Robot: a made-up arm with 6 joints.
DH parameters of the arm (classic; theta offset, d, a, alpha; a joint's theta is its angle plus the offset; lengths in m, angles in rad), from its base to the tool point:
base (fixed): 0 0.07 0 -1.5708
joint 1: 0 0.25 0.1 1.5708
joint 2: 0 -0.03 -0.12 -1.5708
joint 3: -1.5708 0 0.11 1.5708
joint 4: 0 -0.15 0.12 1.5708
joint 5: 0 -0.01 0.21 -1.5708
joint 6: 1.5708 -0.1 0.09 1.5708
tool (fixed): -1.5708 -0.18 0 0
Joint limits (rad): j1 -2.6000..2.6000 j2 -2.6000..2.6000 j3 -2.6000..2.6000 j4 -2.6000..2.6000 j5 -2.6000..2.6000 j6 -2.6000..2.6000
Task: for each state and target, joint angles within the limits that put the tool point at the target. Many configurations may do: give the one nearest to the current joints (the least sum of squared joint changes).
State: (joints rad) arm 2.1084 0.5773 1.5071 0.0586 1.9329 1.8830
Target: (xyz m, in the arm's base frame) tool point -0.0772 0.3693 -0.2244
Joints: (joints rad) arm 1.9915 0.9429 1.4367 0.4603 1.8754 1.7927
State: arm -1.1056 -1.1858 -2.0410 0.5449 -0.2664 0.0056
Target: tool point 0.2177 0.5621 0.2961
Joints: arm -0.3325 -1.7035 -2.0491 0.7978 -0.4890 0.0239
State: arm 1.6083 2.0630 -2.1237 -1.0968 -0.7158 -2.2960
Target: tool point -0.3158 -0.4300 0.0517
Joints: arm 1.8446 1.4335 -2.6000 -0.7128 -0.3109 -1.5405
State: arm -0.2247 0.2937 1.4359 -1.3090 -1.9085 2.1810
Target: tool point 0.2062 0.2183 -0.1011
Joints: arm -0.6739 0.3136 0.9755 -1.2690 -2.0831 1.7205
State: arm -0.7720 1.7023 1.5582 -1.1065 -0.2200 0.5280
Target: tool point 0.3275 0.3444 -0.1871
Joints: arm -0.4571 1.7233 1.9219 -1.1434 -0.0963 -0.2445
